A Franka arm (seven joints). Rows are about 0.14 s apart.
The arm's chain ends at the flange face. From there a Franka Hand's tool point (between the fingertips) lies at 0.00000 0.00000 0.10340 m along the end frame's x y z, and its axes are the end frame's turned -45 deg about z.
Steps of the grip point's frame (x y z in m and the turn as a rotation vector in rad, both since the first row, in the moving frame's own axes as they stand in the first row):
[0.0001 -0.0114 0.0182 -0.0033 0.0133 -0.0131]
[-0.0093 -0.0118 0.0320 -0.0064 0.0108 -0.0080]
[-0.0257 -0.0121 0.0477 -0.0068 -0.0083 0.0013]
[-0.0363 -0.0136 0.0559 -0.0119 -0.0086 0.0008]
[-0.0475 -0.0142 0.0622 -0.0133 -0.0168 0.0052]
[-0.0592 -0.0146 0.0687 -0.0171 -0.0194 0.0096]
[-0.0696 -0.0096 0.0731 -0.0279 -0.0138 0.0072]
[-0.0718 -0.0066 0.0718 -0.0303 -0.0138 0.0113]
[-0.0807 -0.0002 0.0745 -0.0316 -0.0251 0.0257]
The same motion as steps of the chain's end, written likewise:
[-0.0092 -0.0074 0.0182 0.0071 0.0117 -0.0131]
[-0.0162 -0.0014 0.0320 0.0031 0.0122 -0.0080]
[-0.0266 0.0085 0.0477 -0.0107 -0.0011 0.0013]
[-0.0355 0.0146 0.0559 -0.0145 0.0023 0.0008]
[-0.0434 0.0213 0.0622 -0.0213 -0.0025 0.0052]
[-0.0520 0.0289 0.0687 -0.0258 -0.0016 0.0096]
[-0.0570 0.0394 0.0732 -0.0295 0.0100 0.0072]
[-0.0566 0.0429 0.0719 -0.0312 0.0117 0.0113]
[-0.0576 0.0528 0.0746 -0.0401 0.0046 0.0257]

